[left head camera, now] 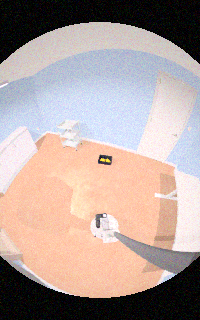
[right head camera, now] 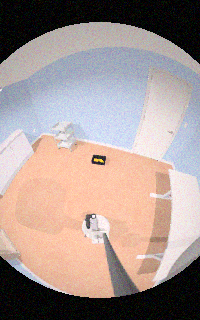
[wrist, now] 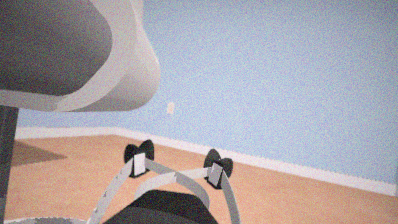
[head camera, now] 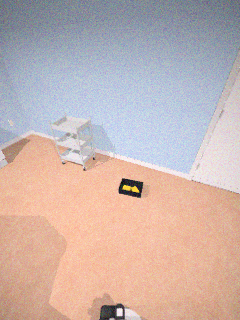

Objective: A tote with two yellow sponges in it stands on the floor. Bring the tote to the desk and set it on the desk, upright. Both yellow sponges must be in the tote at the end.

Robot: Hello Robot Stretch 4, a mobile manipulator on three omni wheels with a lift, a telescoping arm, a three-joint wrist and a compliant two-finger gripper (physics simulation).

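Frame: origin at the robot's base, x ahead, y left, z up, level; metres.
Where they show: gripper, fingertip midpoint: (left head camera: 98,237) (right head camera: 88,237) (wrist: 179,156).
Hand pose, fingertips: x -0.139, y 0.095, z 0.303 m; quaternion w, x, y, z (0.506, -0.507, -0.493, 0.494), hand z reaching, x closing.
Note:
After its pixels a point has its place.
A black tote (head camera: 131,181) @[x 1.476, y -0.189, z 0.041 m] (left head camera: 105,156) @[x 1.469, y -0.206, z 0.017 m] (right head camera: 99,156) @[x 1.469, y -0.214, z 0.017 m] stands upright on the floor, near the wall and to the right of the cart. Two yellow sponges lie in it, a left sponge (head camera: 127,187) @[x 1.385, y -0.128, z 0.021 m] and a right sponge (head camera: 134,189) @[x 1.348, y -0.221, z 0.020 m]. The white desk (left head camera: 190,215) @[x -0.251, y -1.102, z 0.693 m] (right head camera: 185,210) @[x -0.149, y -1.123, z 0.692 m] shows at the right edge of both side head views, with its legs over a shadow on the floor. My gripper (wrist: 179,156) @[x -0.139, y 0.095, z 0.303 m] is open, with nothing between its fingertips, in the wrist view. It is well away from the tote, over my base. The tote does not show in the wrist view.
A white three-shelf cart (head camera: 75,125) @[x 2.043, y 0.618, z 0.633 m] (left head camera: 69,125) @[x 2.004, y 0.626, z 0.621 m] (right head camera: 64,126) @[x 2.021, y 0.589, z 0.616 m] stands by the wall. A white door (head camera: 220,135) @[x 1.508, y -1.182, z 0.754 m] (left head camera: 167,117) @[x 1.395, y -1.412, z 1.178 m] (right head camera: 162,115) @[x 1.384, y -1.435, z 1.159 m] is right of the tote. A white piece of furniture (left head camera: 15,157) @[x 1.298, y 2.174, z 0.397 m] (right head camera: 14,160) @[x 1.326, y 2.161, z 0.336 m] stands at the left.

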